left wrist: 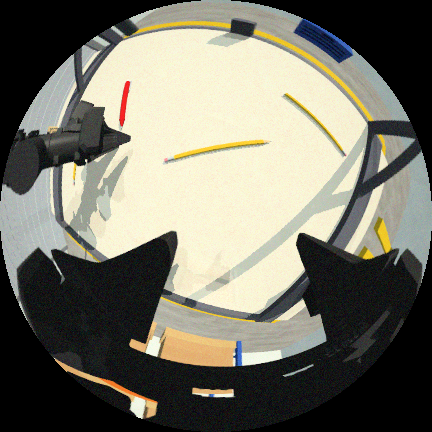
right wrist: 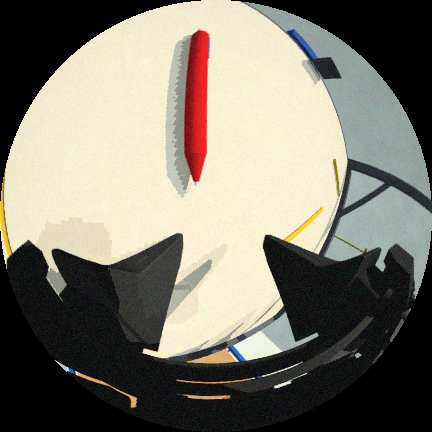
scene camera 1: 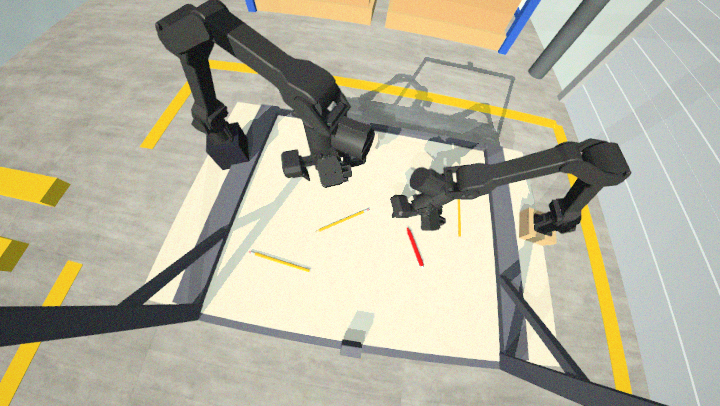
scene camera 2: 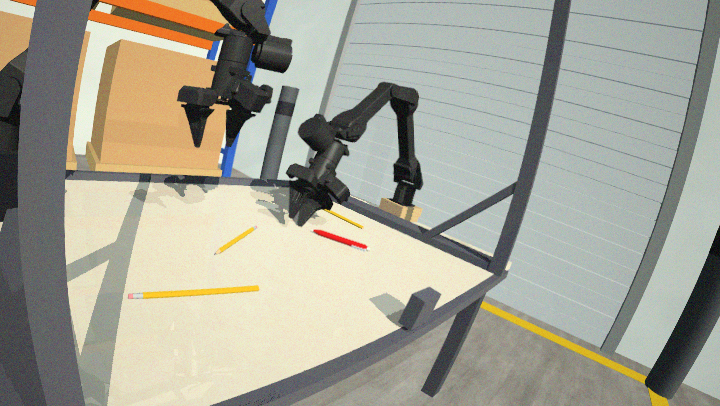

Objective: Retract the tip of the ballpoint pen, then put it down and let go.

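The red ballpoint pen lies flat on the cream table top. In the right wrist view its tapered end points toward the right fingers, and a small pale tip shows there; its other end is at the top of the view. My right gripper is partly open and empty, low over the table, just beyond the pen's tapered end and apart from it. My left gripper is wide open and empty, high above the table's back part.
A yellow pencil lies mid-table. A second pencil lies at the left in scene camera 1. A third pencil lies near the right gripper. A dark block stands on the front edge.
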